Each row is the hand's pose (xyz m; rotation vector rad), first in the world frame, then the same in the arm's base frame.
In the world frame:
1: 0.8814 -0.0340 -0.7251 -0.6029 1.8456 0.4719
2: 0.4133 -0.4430 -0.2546 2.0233 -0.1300 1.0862
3: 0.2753 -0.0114 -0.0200 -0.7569 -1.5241 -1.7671
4: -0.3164 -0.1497 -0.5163 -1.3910 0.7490 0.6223
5: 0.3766 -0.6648 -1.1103 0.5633 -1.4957 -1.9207
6: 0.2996 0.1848 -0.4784 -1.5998 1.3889 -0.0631
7: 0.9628 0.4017 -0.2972 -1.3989 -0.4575 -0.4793
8: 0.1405 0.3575 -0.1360 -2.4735 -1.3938 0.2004
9: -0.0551 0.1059 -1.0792 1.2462 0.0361 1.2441
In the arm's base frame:
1: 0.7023 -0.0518 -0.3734 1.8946 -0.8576 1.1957
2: 0.3114 0.6227 -0.3702 -0.3311 1.6074 0.1834
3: -0.1061 0.3792 -0.5338 -0.9085 -2.1625 1.7371
4: -0.2261 0.4543 0.2379 1.7311 -0.5675 -0.1494
5: 0.8167 0.4753 0.3409 -0.5273 -1.4699 1.0773
6: 0.0518 0.0137 -0.2327 1.6771 0.0914 0.5658
7: 0.3464 -0.2782 -0.8224 1.8934 0.7316 -1.2914
8: -0.3162 0.0458 -0.4222 0.2390 0.5536 -1.4996
9: 0.1305 -0.0690 0.4601 -0.9866 1.9871 0.3965

